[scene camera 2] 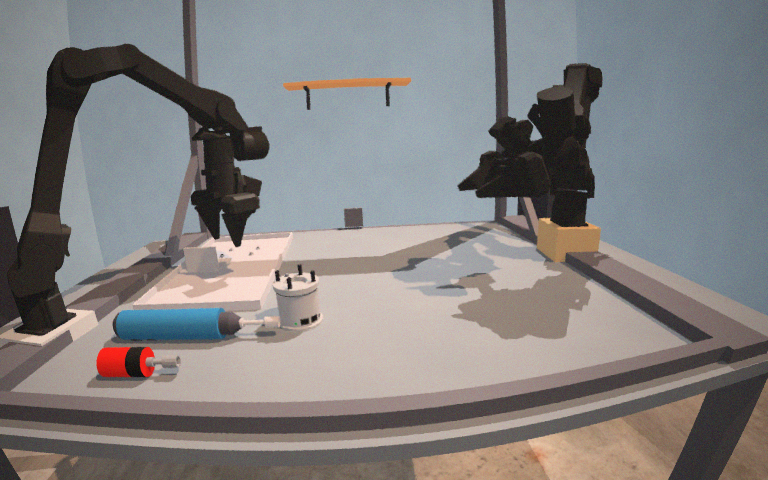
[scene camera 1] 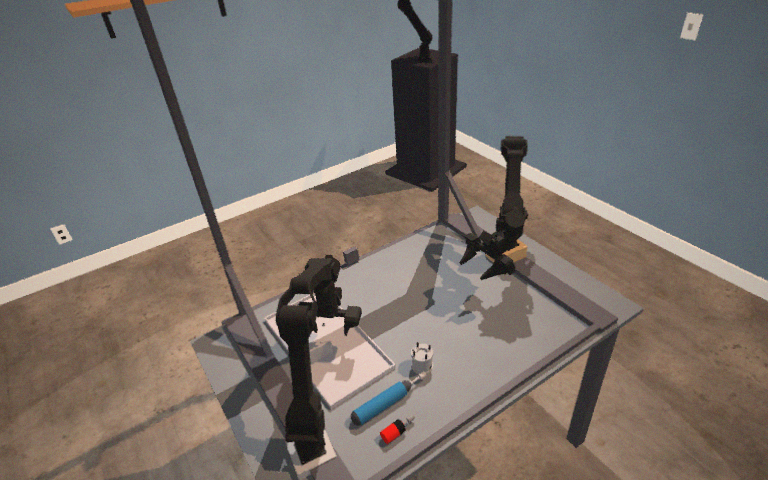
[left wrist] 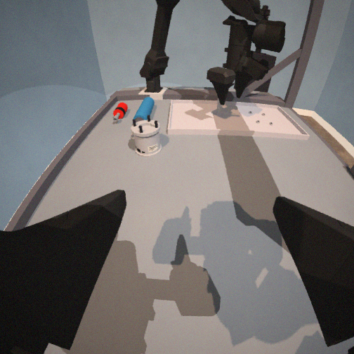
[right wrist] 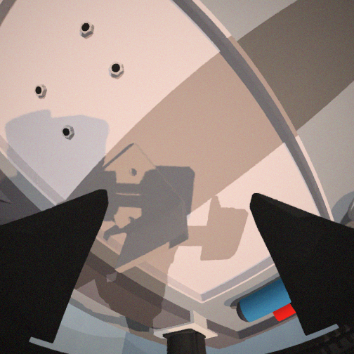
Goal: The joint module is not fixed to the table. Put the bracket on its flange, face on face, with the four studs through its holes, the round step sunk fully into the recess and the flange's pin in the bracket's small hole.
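Frame: origin at the left arm's base, x back, y right, z up, level; millimetres.
Seen in the pictures: left gripper, fingertip midpoint: [scene camera 2: 466,191] [scene camera 1: 470,271]; right gripper, fingertip midpoint: [scene camera 2: 226,242] [scene camera 1: 331,333]; left arm's base at its link origin: [scene camera 2: 568,223]; right arm's base at its link origin: [scene camera 2: 46,323] [scene camera 1: 310,448].
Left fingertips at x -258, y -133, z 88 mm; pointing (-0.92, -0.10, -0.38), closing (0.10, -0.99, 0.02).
Note:
Pixels of each thing's top centre, then the offset from my left fingertips to it. "pt": a spot on its surface instead.
- joint module at its top centre: [scene camera 2: 294,271] [scene camera 1: 421,348] dx -251, dy -123, dz -82 mm
- tray at its top centre: [scene camera 2: 229,260] [scene camera 1: 326,339] dx -459, dy +104, dz -140 mm
- blue-handled tool at a spot on its surface: [scene camera 2: 169,324] [scene camera 1: 386,403] pt dx -409, dy -200, dz -126 mm
- shorter red tool at its top centre: [scene camera 2: 136,349] [scene camera 1: 398,423] dx -411, dy -268, dz -122 mm
The joint module [scene camera 1: 421,357] [scene camera 2: 298,303] [left wrist: 146,141] is a white cylinder standing upright on the table, with four black studs pointing up from its flange. The pale bracket [scene camera 2: 201,261] [right wrist: 157,225] is in the white tray; in scene camera 2 part of it rises above the tray floor, and in the right wrist view a small hole shows in its plate. My right gripper [scene camera 2: 227,241] [left wrist: 230,100] [right wrist: 180,198] is open and empty above the bracket, fingers pointing down. My left gripper [scene camera 1: 474,270] [left wrist: 202,201] is open and empty above the table, well away from the module.
The tray [scene camera 1: 362,386] [scene camera 2: 198,305] holds several nuts [right wrist: 116,69]. A blue-handled tool [scene camera 1: 379,403] [scene camera 2: 169,324] lies with its tip close to the module's base. A shorter red tool [scene camera 1: 390,432] [scene camera 2: 116,362] lies beside it, nearer the table's front edge.

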